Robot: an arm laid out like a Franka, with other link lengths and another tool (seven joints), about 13 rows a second.
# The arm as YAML. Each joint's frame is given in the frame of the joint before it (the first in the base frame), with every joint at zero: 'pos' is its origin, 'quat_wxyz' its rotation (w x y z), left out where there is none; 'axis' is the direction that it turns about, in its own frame. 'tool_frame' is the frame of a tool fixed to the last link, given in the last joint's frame.
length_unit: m
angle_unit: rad
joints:
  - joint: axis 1
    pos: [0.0, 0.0, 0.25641]
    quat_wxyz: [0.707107, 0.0, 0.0, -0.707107]
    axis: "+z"
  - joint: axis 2
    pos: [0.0, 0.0, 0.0]
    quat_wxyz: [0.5, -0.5, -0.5, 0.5]
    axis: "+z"
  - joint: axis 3
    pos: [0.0, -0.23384, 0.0]
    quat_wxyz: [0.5, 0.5, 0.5, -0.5]
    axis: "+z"
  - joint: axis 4
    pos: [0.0, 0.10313, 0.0]
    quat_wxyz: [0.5, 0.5, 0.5, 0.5]
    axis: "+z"
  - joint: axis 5
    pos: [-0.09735, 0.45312, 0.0]
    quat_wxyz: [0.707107, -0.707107, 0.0, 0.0]
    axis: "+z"
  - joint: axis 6
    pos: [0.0, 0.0, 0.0]
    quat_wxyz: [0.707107, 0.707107, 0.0, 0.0]
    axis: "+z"
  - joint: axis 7
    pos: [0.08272, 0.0, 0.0]
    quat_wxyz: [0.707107, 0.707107, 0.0, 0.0]
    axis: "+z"
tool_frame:
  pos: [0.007, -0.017, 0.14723]
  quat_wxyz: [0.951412, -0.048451, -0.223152, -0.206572]
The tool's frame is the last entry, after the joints.
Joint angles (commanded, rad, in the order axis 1, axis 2, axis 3, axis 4, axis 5, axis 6, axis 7), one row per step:
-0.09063 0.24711 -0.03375 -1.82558 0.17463 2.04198 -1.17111
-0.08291 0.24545 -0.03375 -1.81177 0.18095 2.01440 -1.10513
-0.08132 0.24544 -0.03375 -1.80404 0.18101 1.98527 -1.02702
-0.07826 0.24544 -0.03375 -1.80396 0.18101 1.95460 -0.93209
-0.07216 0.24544 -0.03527 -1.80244 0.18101 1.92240 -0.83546
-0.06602 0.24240 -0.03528 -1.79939 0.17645 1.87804 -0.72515
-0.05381 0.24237 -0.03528 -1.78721 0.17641 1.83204 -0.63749
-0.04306 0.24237 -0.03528 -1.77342 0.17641 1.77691 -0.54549
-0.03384 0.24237 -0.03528 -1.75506 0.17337 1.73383 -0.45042
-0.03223 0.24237 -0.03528 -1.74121 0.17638 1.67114 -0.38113
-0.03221 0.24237 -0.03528 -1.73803 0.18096 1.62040 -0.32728
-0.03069 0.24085 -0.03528 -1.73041 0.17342 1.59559 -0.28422
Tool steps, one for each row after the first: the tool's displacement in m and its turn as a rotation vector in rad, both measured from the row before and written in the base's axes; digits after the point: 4 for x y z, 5 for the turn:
0.0015 0.0071 0.0067 0.00849 0.02075 -0.05629
-0.0008 0.0027 0.0022 0.00266 0.03301 -0.07104
-0.0028 0.0039 -0.0017 0.00076 0.04529 -0.08578
-0.0026 0.0048 -0.0011 -0.00265 0.04616 -0.08536
-0.0037 0.0055 0.0009 -0.00970 0.05654 -0.09297
-0.0020 0.0096 0.0037 -0.00708 0.04804 -0.06604
-0.0032 0.0087 0.0041 -0.01044 0.05654 -0.06960
-0.0004 0.0067 0.0068 -0.01967 0.04114 -0.07384
-0.0053 0.0029 0.0043 -0.00804 0.06001 -0.05565
-0.0065 0.0019 -0.0001 -0.00589 0.05643 -0.04408
-0.0016 0.0004 0.0035 -0.01884 0.02388 -0.03126

